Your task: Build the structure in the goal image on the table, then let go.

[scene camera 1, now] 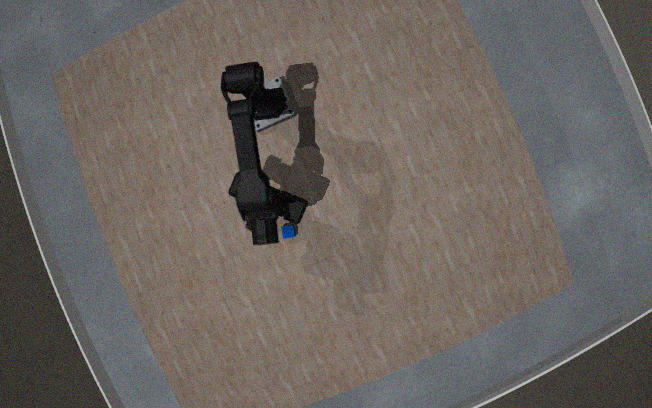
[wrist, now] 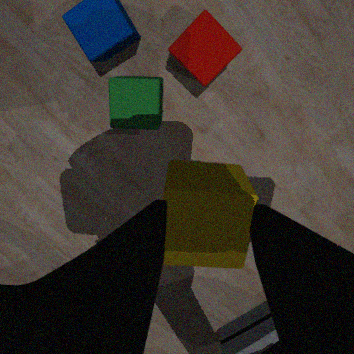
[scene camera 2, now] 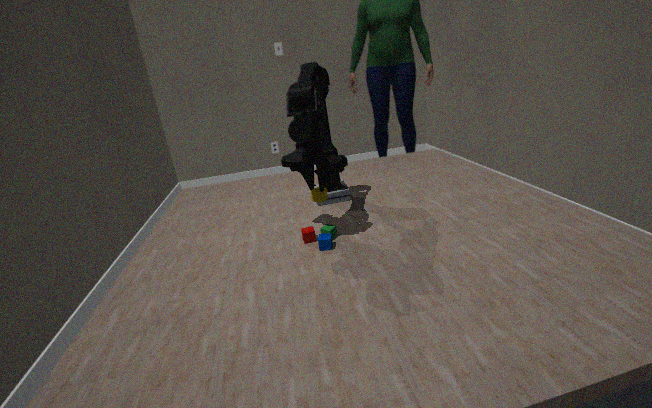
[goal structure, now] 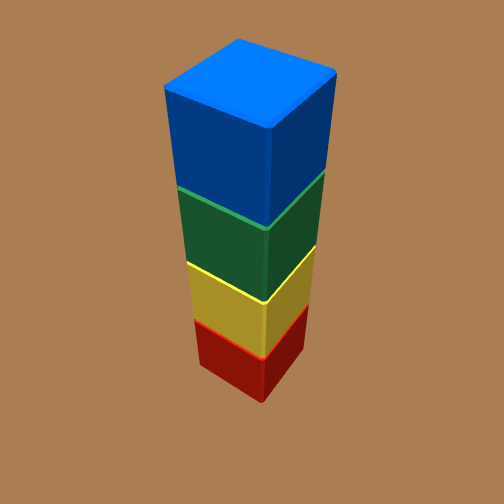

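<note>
My gripper (scene camera 2: 318,191) (wrist: 208,213) is shut on a yellow cube (scene camera 2: 319,195) (wrist: 207,215) and holds it above the table. A blue cube (scene camera 1: 288,231) (scene camera 2: 325,242) (wrist: 101,30) sits on the table. A green cube (scene camera 2: 328,231) (wrist: 135,98) sits close to the blue cube, apart from it in the wrist view. A red cube (scene camera 2: 308,235) (wrist: 205,48) stands on the table to one side of them, turned at an angle in the wrist view. In scene camera 1 the arm hides the yellow, green and red cubes.
The arm's grey base plate (scene camera 1: 274,122) (wrist: 250,327) is fixed to the wood-patterned table (scene camera 1: 425,225) (scene camera 2: 250,320). The arm casts shadows around the cubes. A person in a green top (scene camera 2: 391,35) stands at the back by the wall.
</note>
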